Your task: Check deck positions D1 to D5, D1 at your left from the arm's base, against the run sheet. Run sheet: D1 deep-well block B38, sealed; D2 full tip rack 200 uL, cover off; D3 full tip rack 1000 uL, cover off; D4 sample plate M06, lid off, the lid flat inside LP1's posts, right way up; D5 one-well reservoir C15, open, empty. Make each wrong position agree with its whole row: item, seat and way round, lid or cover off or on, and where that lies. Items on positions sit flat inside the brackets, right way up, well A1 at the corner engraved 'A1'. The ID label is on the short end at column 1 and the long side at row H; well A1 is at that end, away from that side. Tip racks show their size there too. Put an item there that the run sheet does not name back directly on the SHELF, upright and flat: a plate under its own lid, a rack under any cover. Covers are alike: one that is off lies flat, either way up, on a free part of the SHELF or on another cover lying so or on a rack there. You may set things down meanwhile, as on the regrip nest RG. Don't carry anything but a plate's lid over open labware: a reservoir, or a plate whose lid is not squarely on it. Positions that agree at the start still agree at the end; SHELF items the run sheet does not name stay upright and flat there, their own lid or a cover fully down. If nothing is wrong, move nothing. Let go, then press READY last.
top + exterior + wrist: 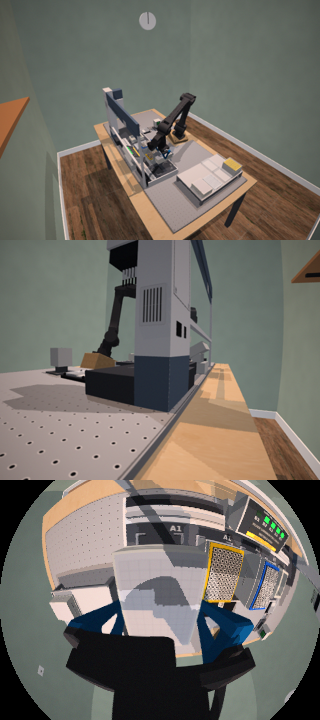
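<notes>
My gripper is now 12 cm to the left of the yellow-framed tip rack and 10 cm above it. Round my hand: white block (1 cm below); then gantry beam (15 cm ahead, 31 cm to the right, 32 cm above); then blue-framed tip rack (2 cm behind, 24 cm to the right, 7 cm below).
</notes>
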